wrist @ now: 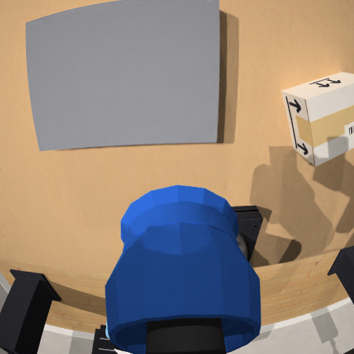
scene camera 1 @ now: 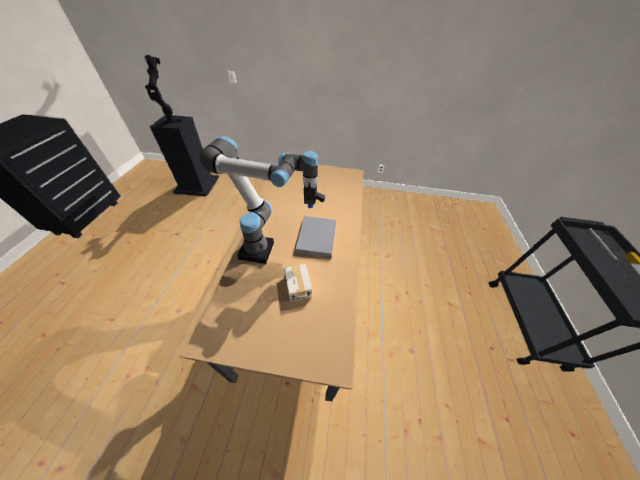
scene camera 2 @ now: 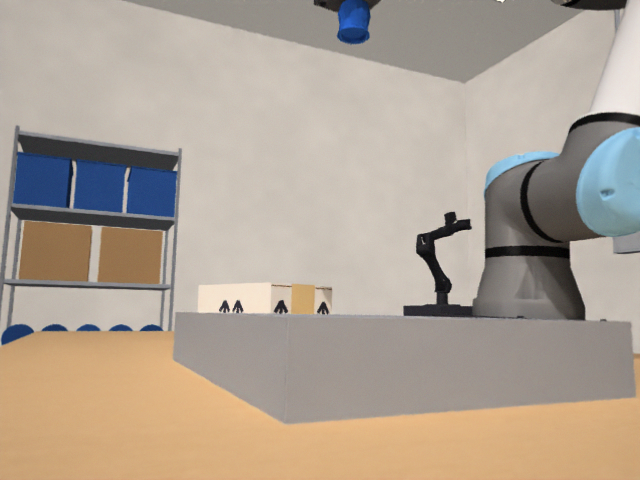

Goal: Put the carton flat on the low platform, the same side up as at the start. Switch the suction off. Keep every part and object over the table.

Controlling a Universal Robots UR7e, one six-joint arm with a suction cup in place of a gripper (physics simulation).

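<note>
My suction cup [wrist: 180, 258] in sight. White carton [scene camera 2: 278, 298], [scene camera 1: 299, 286]. Grey platform [scene camera 2: 297, 368], [scene camera 1: 316, 238], [wrist: 94, 80].
</note>
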